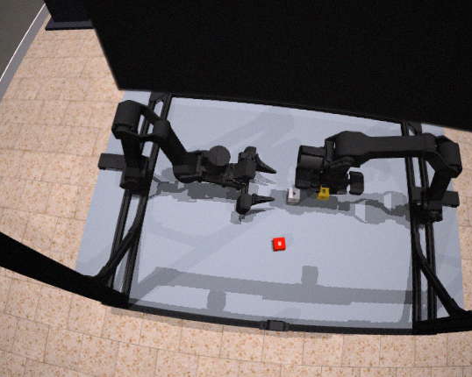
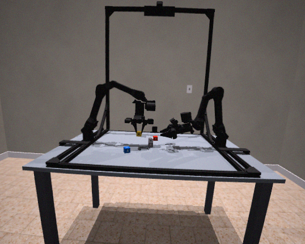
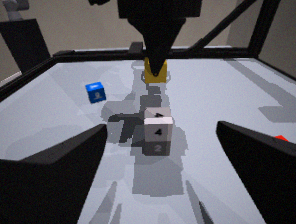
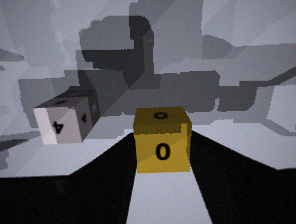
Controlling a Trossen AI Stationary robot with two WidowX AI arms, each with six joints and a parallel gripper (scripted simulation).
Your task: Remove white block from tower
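My right gripper is now 40 mm above the yellow block.
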